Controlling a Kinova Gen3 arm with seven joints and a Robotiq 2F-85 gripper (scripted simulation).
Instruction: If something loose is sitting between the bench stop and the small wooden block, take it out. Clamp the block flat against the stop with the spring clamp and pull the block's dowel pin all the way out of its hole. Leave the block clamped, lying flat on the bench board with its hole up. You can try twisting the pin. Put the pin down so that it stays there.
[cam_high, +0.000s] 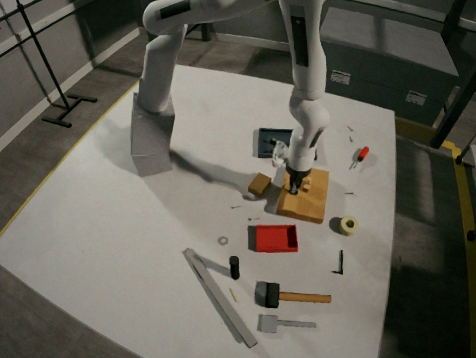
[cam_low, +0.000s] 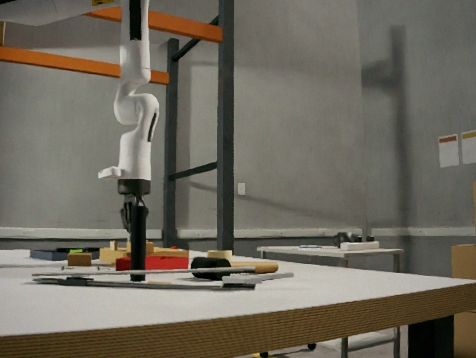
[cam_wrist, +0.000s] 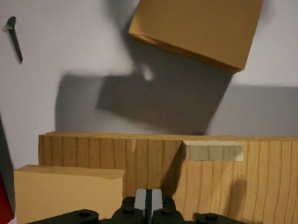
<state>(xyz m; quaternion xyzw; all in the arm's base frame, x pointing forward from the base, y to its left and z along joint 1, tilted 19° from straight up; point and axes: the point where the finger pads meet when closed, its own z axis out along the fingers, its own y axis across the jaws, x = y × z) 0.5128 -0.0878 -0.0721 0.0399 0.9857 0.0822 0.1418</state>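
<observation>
Right now my hand is 4 cm short of the wooden bench board, 3 cm to the right of it and 3 cm above it. Also, from my hand: pale wooden block 5 cm ahead, 4 cm to the left, 1 cm below; tan wooden block 11 cm behind, 3 cm to the left, 4 cm below; dowel pin 5 cm ahead, 4 cm to the left.
</observation>
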